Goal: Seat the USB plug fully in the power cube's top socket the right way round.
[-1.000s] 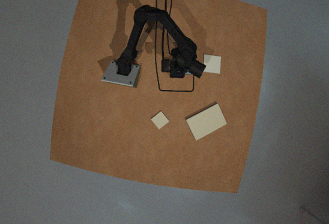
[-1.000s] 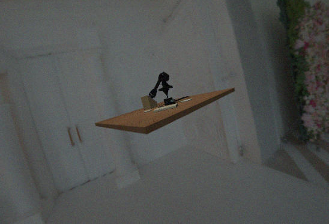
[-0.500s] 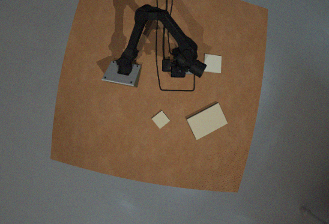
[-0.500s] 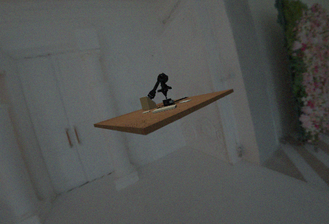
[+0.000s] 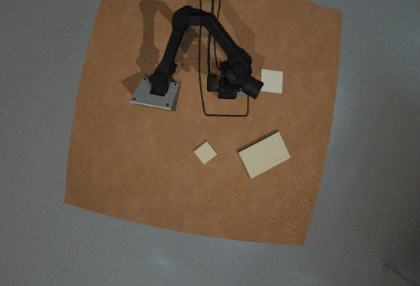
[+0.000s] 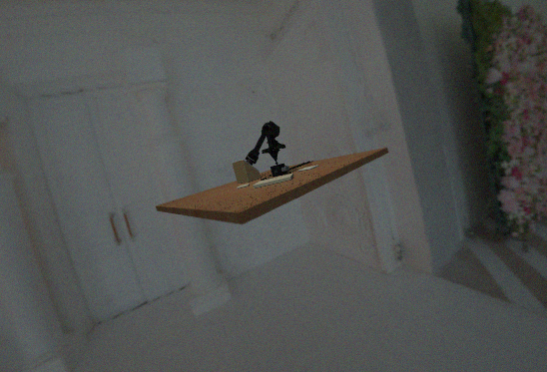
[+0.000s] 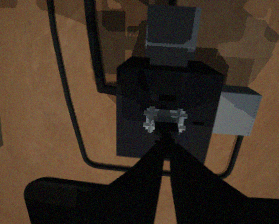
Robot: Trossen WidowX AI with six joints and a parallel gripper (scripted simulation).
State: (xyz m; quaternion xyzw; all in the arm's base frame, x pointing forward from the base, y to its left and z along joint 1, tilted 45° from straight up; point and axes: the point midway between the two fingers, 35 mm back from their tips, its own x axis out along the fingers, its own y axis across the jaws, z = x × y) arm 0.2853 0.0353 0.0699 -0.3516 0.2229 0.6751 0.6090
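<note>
Right now my gripper tip is 4 cm above the silver-rimmed USB socket. From my gripper tip the other things lie so: cream slab 24 cm ahead, 25 cm to the right, 10 cm below; then cream square 4 cm behind, 30 cm to the right, 11 cm below.
</note>
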